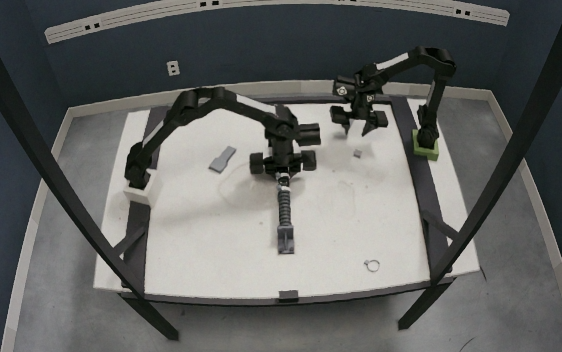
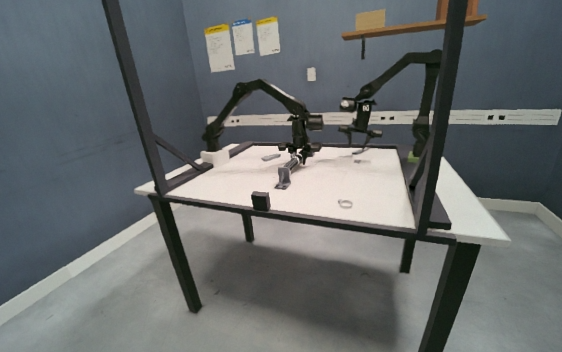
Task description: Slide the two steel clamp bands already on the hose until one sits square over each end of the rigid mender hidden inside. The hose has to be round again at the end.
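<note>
A dark ribbed hose (image 1: 284, 209) (image 2: 290, 165) runs from a grey bracket (image 1: 285, 242) (image 2: 283, 176) toward the back. Two light steel bands are near its far end. The nearer band (image 1: 284, 189) shows just in front of the left fingers; the farther band (image 1: 283, 175) is close to the fingers and partly hidden. My left gripper (image 1: 284, 176) (image 2: 298, 156) is partly open, pointing down over the hose's far end, with nothing clamped. My right gripper (image 1: 355, 133) (image 2: 357, 143) is open and empty, raised over the back right. The mender inside and the hose's roundness cannot be seen.
A loose ring clamp (image 1: 366, 262) (image 2: 340, 201) lies at the front right. A flat grey paddle-shaped piece (image 1: 222, 160) (image 2: 271, 157) lies left of the left gripper. A small grey block (image 1: 357, 153) lies below the right gripper. A black block (image 1: 288, 296) (image 2: 260, 200) is on the front edge.
</note>
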